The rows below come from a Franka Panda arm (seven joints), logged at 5 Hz.
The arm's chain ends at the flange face. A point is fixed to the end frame.
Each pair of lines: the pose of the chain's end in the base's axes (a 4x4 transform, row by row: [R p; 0 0 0 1], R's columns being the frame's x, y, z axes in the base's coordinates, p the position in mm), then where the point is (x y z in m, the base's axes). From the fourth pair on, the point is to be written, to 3 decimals.
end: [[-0.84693 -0.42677 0.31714 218.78], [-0.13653 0.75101 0.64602 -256.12], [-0.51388 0.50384 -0.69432 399.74], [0 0 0 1]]
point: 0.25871 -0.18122 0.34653
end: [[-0.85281 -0.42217 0.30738 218.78], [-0.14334 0.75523 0.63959 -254.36], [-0.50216 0.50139 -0.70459 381.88], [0 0 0 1]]
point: 0.25791 -0.17992 0.32743
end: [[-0.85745 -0.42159 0.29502 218.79], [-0.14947 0.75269 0.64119 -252.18], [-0.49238 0.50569 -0.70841 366.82], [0 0 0 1]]
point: 0.25679 -0.17751 0.31189
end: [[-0.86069 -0.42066 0.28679 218.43], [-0.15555 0.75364 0.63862 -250.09], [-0.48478 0.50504 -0.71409 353.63], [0 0 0 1]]
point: 0.256 -0.176 0.298
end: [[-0.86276 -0.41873 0.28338 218.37], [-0.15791 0.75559 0.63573 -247.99], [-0.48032 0.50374 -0.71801 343.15], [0 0 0 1]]
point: 0.255 -0.174 0.287
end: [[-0.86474 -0.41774 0.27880 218.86], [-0.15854 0.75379 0.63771 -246.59], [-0.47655 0.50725 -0.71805 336.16], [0 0 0 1]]
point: 0.255 -0.172 0.280
